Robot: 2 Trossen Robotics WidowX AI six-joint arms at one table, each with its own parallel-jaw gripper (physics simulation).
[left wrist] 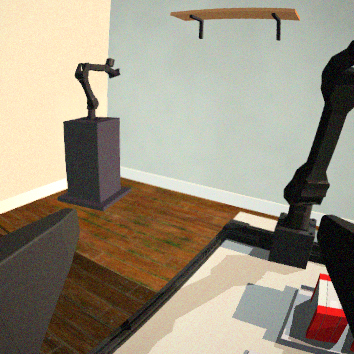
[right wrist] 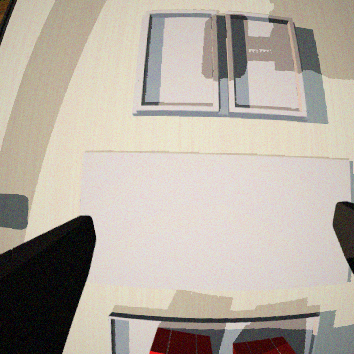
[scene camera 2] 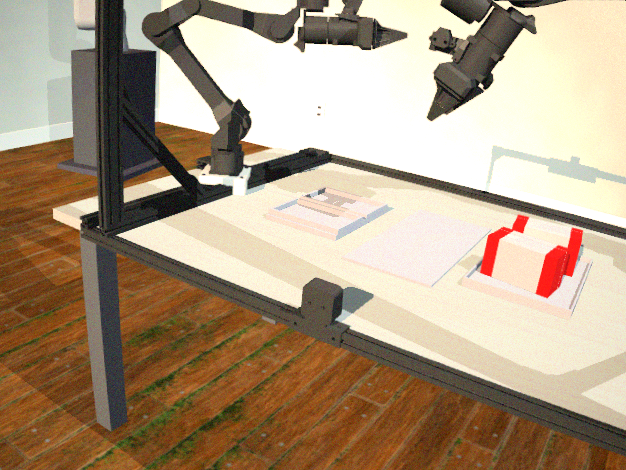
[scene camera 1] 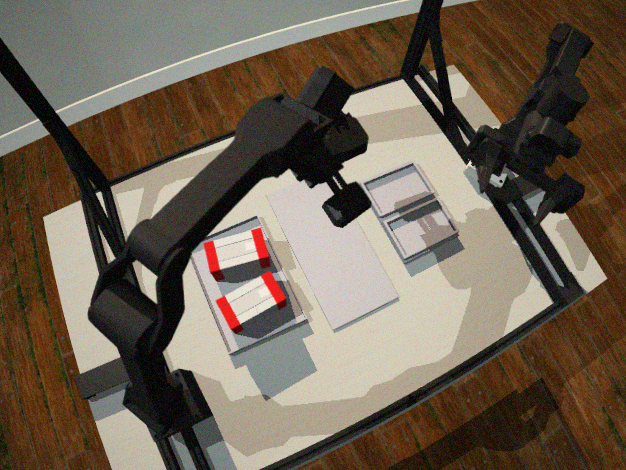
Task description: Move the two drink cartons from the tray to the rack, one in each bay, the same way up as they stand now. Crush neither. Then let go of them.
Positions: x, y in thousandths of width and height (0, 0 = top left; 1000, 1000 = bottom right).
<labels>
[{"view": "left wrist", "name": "my left gripper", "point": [575, 637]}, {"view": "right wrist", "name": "my right gripper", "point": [617, 629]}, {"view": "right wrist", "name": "pale mat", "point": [535, 626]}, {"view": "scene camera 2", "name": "my left gripper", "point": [646, 73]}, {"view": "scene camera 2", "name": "my right gripper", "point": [697, 248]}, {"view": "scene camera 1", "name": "my left gripper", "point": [814, 444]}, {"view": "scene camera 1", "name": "my right gripper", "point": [541, 384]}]
</labels>
